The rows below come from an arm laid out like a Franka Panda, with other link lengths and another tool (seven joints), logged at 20 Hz.
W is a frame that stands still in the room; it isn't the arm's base.
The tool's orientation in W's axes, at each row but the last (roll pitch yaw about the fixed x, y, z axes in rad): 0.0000 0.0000 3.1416; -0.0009 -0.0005 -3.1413; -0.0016 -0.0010 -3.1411; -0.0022 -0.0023 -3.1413; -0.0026 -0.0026 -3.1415; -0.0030 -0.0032 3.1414; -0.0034 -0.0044 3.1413; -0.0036 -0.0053 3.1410; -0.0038 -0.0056 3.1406; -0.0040 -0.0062 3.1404
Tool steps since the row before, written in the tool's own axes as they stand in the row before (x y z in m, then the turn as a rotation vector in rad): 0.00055 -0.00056 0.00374 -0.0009 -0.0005 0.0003; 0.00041 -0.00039 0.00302 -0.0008 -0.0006 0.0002; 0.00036 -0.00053 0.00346 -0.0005 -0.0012 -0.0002; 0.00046 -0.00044 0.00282 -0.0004 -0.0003 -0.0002; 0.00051 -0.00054 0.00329 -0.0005 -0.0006 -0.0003; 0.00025 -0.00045 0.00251 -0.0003 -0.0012 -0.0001; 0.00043 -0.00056 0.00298 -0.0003 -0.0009 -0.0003; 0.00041 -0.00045 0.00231 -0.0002 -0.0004 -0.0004; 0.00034 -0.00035 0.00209 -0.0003 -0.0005 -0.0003; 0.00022 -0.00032 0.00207 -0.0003 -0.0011 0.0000
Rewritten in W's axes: -0.00055 0.00056 0.00374 0.0009 0.0005 0.0003; -0.00041 0.00039 0.00302 0.0008 0.0006 0.0002; -0.00036 0.00052 0.00346 0.0005 0.0012 -0.0002; -0.00045 0.00043 0.00282 0.0004 0.0003 -0.0002; -0.00050 0.00053 0.00329 0.0005 0.0006 -0.0003; -0.00024 0.00044 0.00251 0.0003 0.0012 -0.0001; -0.00042 0.00055 0.00298 0.0003 0.0009 -0.0003; -0.00040 0.00044 0.00231 0.0002 0.0004 -0.0004; -0.00033 0.00034 0.00209 0.0003 0.0005 -0.0003; -0.00021 0.00031 0.00207 0.0003 0.0011 0.0000
